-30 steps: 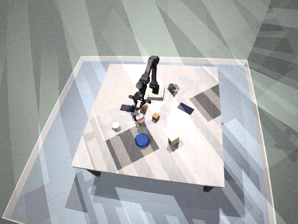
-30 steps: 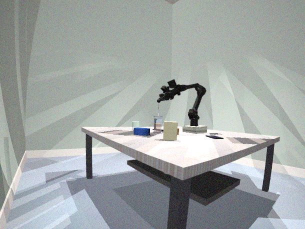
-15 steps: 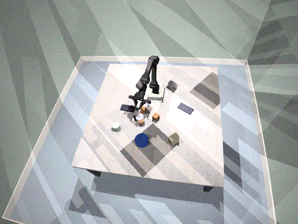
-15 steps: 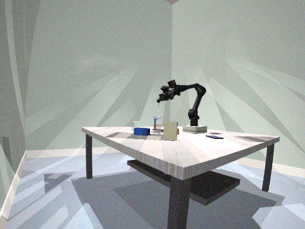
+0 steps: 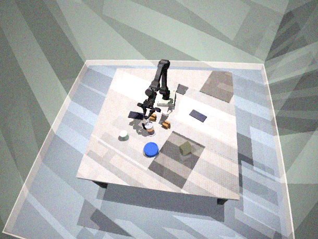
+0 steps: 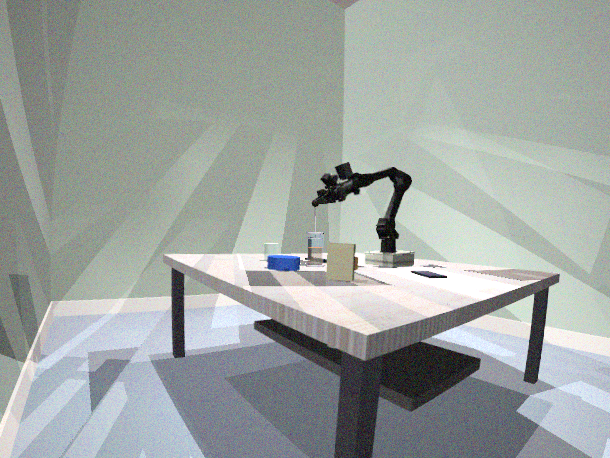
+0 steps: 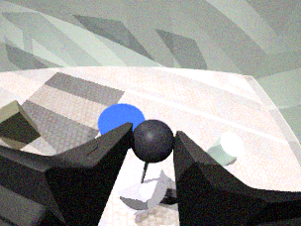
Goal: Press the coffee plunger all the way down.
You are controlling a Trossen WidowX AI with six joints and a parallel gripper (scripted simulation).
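My gripper tip is now 1 cm past the coffee press, 1 cm to the left of it and 13 cm above it. The rest, counted from my gripper tip: blue round tin: 15 cm ahead, 6 cm to the left, 24 cm below; then cream block: 8 cm ahead, 34 cm to the left, 20 cm below.
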